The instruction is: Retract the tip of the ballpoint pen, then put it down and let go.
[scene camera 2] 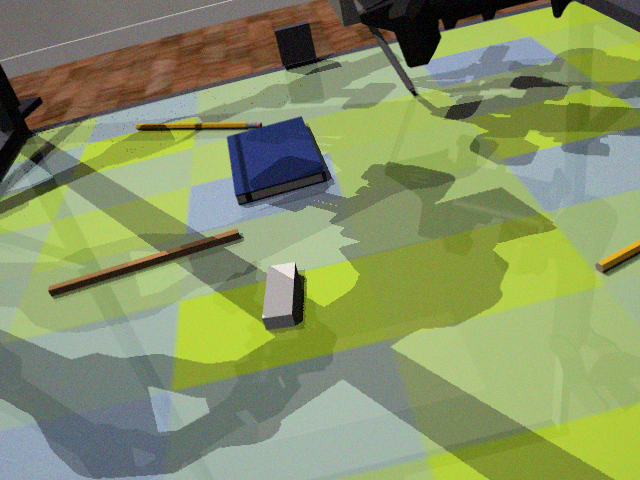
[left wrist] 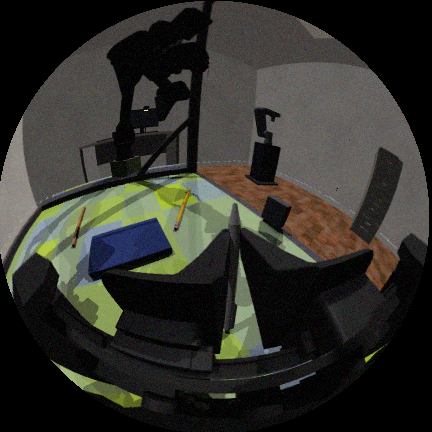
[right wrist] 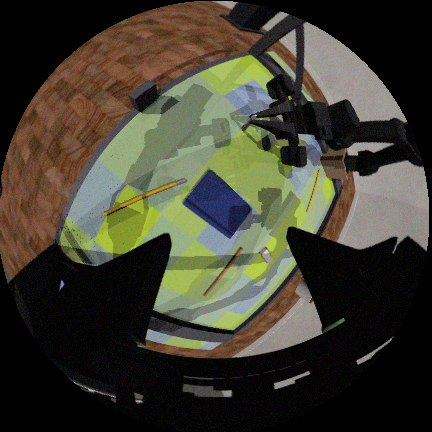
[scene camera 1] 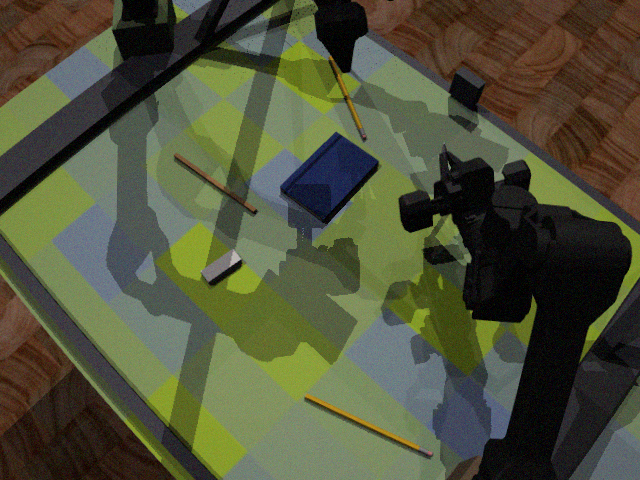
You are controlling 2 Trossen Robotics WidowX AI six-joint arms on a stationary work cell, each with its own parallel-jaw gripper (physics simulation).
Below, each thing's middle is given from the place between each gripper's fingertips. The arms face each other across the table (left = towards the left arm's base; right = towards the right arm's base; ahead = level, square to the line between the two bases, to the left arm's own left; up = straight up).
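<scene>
The ballpoint pen (left wrist: pixel 234 221) has my left hand 4 cm above it and 2 cm to the right of it. Counting from that left hand, the eraser (scene camera 2: pixel 280 303) is 9 cm below, 6 cm to the right and 35 cm ahead, and the brown pencil (scene camera 2: pixel 226 237) is 10 cm below, 29 cm ahead and 19 cm to the right.
From my right hand, you'd find the ballpoint pen 140 mm below it, 180 mm to the left of it and 80 mm behind it. The eraser is 200 mm below that right hand, 270 mm ahead of it and 100 mm to the left of it, while the brown pencil is 200 mm below the right hand too, but 40 mm to the right of it and 210 mm ahead of it.
</scene>
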